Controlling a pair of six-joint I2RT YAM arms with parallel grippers.
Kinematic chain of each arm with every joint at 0, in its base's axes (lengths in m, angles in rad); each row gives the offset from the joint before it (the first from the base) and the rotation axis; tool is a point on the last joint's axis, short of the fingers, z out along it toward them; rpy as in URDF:
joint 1: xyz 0 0 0.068 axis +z
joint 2: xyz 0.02 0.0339 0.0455 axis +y
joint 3: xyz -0.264 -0.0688 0 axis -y
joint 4: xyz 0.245 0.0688 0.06 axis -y
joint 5: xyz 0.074 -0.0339 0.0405 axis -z
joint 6: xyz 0.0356 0 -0.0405 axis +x
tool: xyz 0 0 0 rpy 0 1.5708 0
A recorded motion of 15 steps. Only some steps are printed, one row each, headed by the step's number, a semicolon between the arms.
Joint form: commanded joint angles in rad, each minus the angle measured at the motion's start. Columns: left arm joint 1, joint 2, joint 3, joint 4, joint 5, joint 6; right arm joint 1, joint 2, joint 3, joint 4, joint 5, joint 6.
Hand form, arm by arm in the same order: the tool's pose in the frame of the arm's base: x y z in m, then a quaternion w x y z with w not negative. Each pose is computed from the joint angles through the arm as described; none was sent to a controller.
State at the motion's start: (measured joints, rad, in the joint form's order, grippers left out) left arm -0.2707 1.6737 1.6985 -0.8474 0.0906 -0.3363; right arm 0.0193 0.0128 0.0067 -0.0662 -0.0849 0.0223
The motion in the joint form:
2: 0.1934 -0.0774 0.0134 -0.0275 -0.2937 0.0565; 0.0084 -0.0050 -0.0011 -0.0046 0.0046 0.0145
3: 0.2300 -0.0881 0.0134 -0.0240 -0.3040 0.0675; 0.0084 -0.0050 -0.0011 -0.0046 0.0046 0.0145
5: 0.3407 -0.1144 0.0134 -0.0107 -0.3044 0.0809; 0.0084 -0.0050 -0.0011 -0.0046 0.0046 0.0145
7: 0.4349 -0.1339 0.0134 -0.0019 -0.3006 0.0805; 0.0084 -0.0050 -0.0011 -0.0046 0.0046 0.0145
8: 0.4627 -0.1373 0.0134 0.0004 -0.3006 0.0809; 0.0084 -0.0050 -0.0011 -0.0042 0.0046 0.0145
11: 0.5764 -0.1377 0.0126 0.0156 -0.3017 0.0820; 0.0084 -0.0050 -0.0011 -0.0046 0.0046 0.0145
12: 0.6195 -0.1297 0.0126 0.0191 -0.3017 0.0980; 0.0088 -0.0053 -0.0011 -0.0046 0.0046 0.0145
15: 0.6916 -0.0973 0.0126 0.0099 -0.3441 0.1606; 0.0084 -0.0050 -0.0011 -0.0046 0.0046 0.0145
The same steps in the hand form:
2: 0.3417 -0.0193 0.3903 0.40297 -0.13220 0.90535 0.02192; 0.1102 0.0059 0.1670 0.67898 -0.02400 0.73197 0.05132
3: 0.3394 -0.0063 0.3941 0.40920 -0.14610 0.89999 0.03489; 0.1102 0.0059 0.1670 0.67898 -0.02400 0.73197 0.05132
5: 0.3315 0.0308 0.4035 0.42406 -0.19036 0.88351 0.05786; 0.1102 0.0059 0.1670 0.67898 -0.02400 0.73197 0.05132
7: 0.3221 0.0609 0.4103 0.43358 -0.23125 0.86773 0.07475; 0.1102 0.0059 0.1670 0.67898 -0.02400 0.73197 0.05132
8: 0.3195 0.0697 0.4115 0.43503 -0.24311 0.86322 0.08064; 0.1102 0.0059 0.1671 0.67913 -0.02400 0.73183 0.05132
11: 0.3104 0.1058 0.4127 0.43627 -0.29129 0.84476 0.10579; 0.1102 0.0059 0.1670 0.67898 -0.02400 0.73197 0.05132
12: 0.3080 0.1199 0.4105 0.43094 -0.30279 0.84174 0.11862; 0.1102 0.0060 0.1671 0.67908 -0.02415 0.73186 0.05145
15: 0.3057 0.1466 0.3997 0.39997 -0.31532 0.84465 0.16484; 0.1102 0.0059 0.1670 0.67898 -0.02400 0.73197 0.05132

